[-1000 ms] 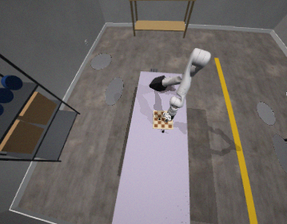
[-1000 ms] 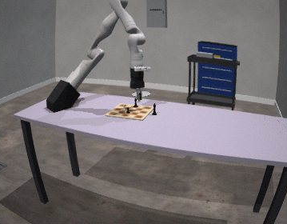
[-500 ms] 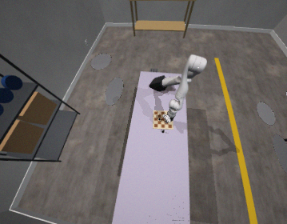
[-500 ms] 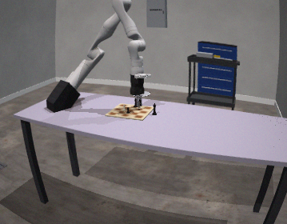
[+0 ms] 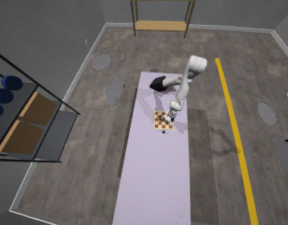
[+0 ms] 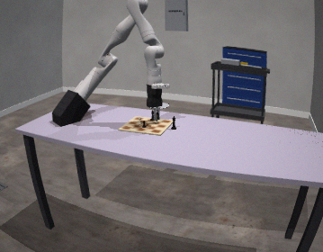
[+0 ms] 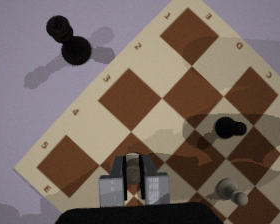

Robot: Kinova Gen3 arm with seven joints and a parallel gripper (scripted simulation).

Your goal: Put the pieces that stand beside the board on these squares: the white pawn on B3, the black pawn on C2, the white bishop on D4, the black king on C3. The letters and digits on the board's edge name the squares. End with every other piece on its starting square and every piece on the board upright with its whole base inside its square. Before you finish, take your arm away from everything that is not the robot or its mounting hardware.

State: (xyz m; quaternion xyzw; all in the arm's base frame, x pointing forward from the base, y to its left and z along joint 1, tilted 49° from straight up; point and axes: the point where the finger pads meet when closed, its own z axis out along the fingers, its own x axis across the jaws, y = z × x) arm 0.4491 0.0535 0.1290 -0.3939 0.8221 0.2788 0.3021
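My gripper is now 1 cm above the white bishop. Also, from my hand: white pawn (6 cm behind, 5 cm to the right, 2 cm below); then chessboard (3 cm behind, 5 cm to the right, 4 cm below); then black pawn (2 cm behind, 8 cm to the right, 2 cm below).
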